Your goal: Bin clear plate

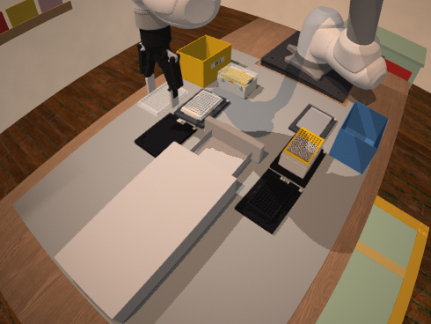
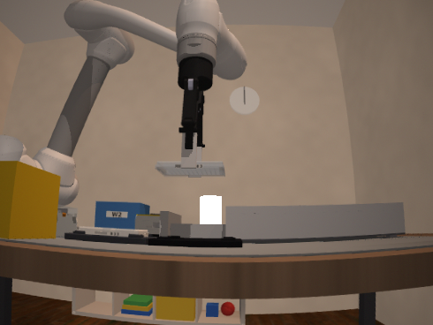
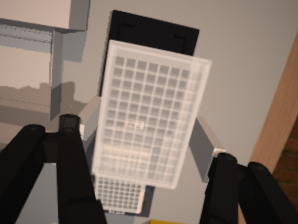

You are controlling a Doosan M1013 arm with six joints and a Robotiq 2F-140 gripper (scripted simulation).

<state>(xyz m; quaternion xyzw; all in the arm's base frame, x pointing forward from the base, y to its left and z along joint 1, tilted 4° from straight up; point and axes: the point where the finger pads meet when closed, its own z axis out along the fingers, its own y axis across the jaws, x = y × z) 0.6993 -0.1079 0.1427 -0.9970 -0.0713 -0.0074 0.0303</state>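
The yellow bin W1 lies 32 cm behind my hand, 17 cm to the right of it and 13 cm below it. From my hand the other things lie so: white plate: 16 cm behind, 1 cm to the right, 15 cm below; then black nest N2: 1 cm ahead, 1 cm to the left, 16 cm below; then clear plate: 2 cm below.
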